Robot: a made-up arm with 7 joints.
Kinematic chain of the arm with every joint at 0, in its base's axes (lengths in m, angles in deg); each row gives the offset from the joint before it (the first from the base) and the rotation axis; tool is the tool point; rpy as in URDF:
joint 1: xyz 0 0 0.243 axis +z
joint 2: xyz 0 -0.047 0.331 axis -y
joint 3: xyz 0 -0.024 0.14 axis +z
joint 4: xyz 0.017 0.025 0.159 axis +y
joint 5: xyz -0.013 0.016 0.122 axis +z
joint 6: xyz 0 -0.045 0.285 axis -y
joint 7: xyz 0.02 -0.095 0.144 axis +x
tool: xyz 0 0 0 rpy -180 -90 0
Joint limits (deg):
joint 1: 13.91..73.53
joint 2: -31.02..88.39
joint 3: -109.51..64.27
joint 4: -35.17..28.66
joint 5: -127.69..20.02
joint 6: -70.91..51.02
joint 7: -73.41..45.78
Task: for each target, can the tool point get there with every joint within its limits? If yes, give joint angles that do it. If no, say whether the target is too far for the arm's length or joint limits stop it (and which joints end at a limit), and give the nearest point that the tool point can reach.
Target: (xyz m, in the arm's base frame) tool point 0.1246 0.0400 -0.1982
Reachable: no: joint limits stop it (at a limit: joint 1, joint 2, joint 4, joint 5, joint 6) | nearest point -0.0675 -0.5478 0.1832 | short by 0.727 m
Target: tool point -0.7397 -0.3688 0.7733
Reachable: yes | joints 20.72 74.48 -73.33 15.91 -96.93 -29.75 -10.95
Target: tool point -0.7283 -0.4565 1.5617
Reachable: no: too far | nearest point -0.4882 -0.3228 1.2410 | short by 0.422 m
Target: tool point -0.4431 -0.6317 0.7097
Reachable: yes | joints 63.86 72.74 -90.79 -9.32 -78.53 -44.17 -33.89
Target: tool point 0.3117 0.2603 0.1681
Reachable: no: joint limits stop it (at a limit: joint 2, joint 4, joint 5, joint 6) | nearest point 0.4850 0.4050 0.8948 | short by 0.761 m
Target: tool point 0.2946 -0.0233 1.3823
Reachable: yes | joints 29.70 -4.95 2.07 15.89 -5.93 -4.22 -37.55
